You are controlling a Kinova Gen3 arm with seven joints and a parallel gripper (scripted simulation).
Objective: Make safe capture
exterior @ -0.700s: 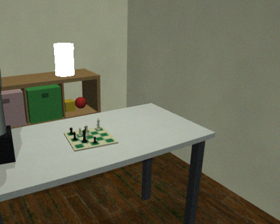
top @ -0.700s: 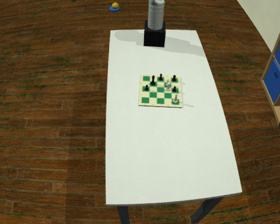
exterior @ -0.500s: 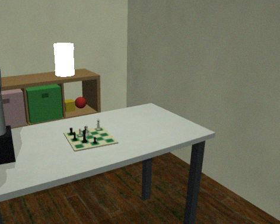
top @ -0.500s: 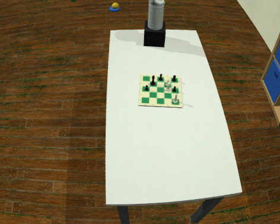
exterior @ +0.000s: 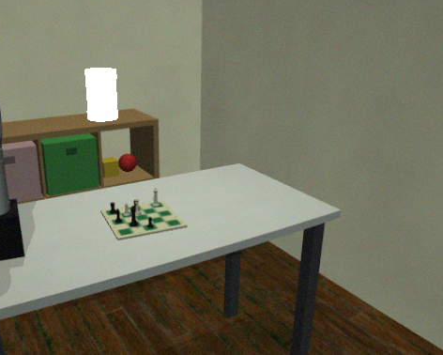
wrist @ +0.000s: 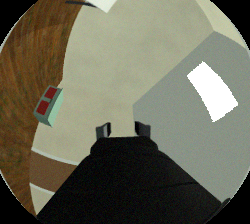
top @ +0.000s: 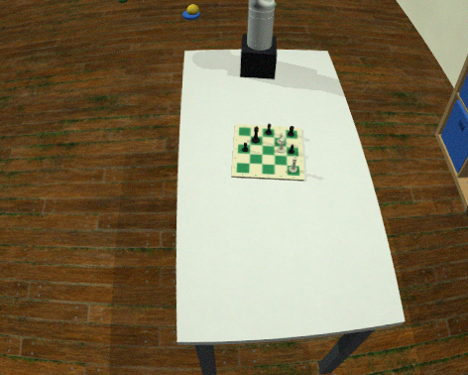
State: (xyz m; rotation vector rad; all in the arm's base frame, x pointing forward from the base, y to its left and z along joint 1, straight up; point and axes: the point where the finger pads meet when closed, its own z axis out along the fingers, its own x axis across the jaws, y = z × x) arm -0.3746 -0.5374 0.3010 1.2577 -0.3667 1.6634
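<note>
Right now the tall black piece is 77 cm ahead of my hand, 50 cm to the left of it and 39 cm below it. Also, from my hand: tall white piece (89 cm ahead, 61 cm to the left, 39 cm below); green-and-cream chessboard (81 cm ahead, 54 cm to the left, 42 cm below).
</note>
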